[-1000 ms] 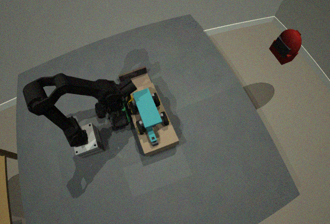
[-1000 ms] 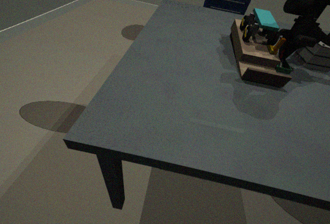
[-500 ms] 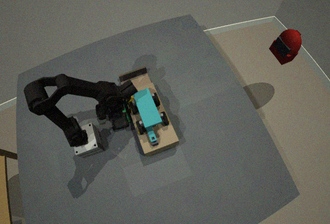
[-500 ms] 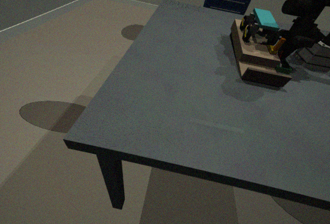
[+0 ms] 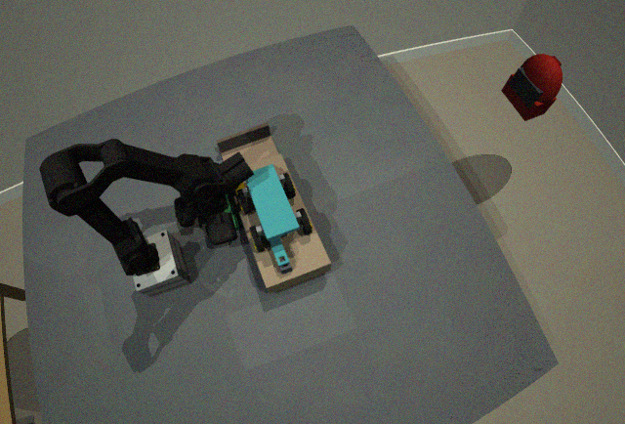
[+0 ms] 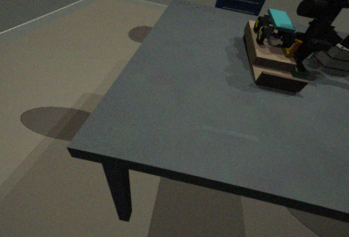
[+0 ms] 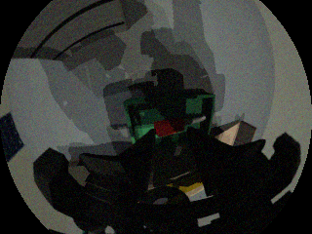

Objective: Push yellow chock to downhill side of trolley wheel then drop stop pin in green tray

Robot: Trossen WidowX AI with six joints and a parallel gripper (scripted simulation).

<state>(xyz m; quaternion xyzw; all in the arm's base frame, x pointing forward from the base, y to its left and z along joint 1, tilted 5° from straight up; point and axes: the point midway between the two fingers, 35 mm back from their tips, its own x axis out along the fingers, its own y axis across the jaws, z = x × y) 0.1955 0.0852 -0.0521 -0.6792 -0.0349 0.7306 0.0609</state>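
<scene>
Right now the red-headed stop pin is 20 mm to the left of my gripper tip and 10 mm below it. Also, from my gripper tip: tan ramp (120 mm ahead, 70 mm to the right, 20 mm above); green tray (10 mm to the left, 40 mm below); yellow chock (60 mm ahead, 20 mm to the left, 50 mm above).
</scene>
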